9 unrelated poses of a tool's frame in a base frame.
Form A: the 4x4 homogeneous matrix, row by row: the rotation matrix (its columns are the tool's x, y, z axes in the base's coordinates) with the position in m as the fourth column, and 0 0 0 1 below. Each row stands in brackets.
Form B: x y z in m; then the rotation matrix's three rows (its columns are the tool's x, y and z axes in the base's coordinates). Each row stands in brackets. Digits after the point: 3 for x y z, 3 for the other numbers.
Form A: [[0.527 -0.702 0.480 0.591], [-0.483 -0.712 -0.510 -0.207], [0.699 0.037 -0.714 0.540], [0 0 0 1]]
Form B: [0.591 -0.207 0.540], [[0.527 -0.702 0.480], [-0.483 -0.712 -0.510], [0.699 0.037 -0.714]]
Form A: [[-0.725 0.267 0.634 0.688], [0.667 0.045 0.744 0.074], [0.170 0.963 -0.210 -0.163], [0 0 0 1]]
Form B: [0.688 0.074 -0.163], [[-0.725 0.267 0.634], [0.667 0.045 0.744], [0.170 0.963 -0.210]]
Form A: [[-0.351 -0.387 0.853 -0.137], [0.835 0.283 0.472 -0.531], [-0.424 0.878 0.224 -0.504], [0 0 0 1]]
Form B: [-0.137 -0.531 -0.504], [[-0.351 -0.387 0.853], [0.835 0.283 0.472], [-0.424 0.878 0.224]]
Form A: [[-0.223 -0.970 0.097 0.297], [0.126 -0.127 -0.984 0.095], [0.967 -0.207 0.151 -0.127], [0 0 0 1]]
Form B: [0.297 0.095 -0.127], [[-0.223 -0.970 0.097], [0.126 -0.127 -0.984], [0.967 -0.207 0.151]]
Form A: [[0.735 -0.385 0.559 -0.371], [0.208 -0.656 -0.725 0.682], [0.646 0.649 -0.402 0.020], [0 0 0 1]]
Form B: [-0.371 0.682 0.020], [[0.735 -0.385 0.559], [0.208 -0.656 -0.725], [0.646 0.649 -0.402]]
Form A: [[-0.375 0.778 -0.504 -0.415], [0.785 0.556 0.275 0.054], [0.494 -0.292 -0.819 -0.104], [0 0 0 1]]
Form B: [-0.415 0.054 -0.104], [[-0.375 0.778 -0.504], [0.785 0.556 0.275], [0.494 -0.292 -0.819]]
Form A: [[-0.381 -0.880 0.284 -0.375], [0.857 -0.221 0.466 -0.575], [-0.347 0.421 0.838 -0.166], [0 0 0 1]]
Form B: [-0.375 -0.575 -0.166], [[-0.381 -0.880 0.284], [0.857 -0.221 0.466], [-0.347 0.421 0.838]]
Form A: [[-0.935 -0.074 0.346 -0.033], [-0.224 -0.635 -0.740 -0.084], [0.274 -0.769 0.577 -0.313], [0 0 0 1]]
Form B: [-0.033 -0.084 -0.313], [[-0.935 -0.074 0.346], [-0.224 -0.635 -0.740], [0.274 -0.769 0.577]]
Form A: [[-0.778 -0.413 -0.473 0.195], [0.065 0.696 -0.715 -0.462], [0.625 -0.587 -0.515 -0.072], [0 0 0 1]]
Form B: [0.195 -0.462 -0.072], [[-0.778 -0.413 -0.473], [0.065 0.696 -0.715], [0.625 -0.587 -0.515]]
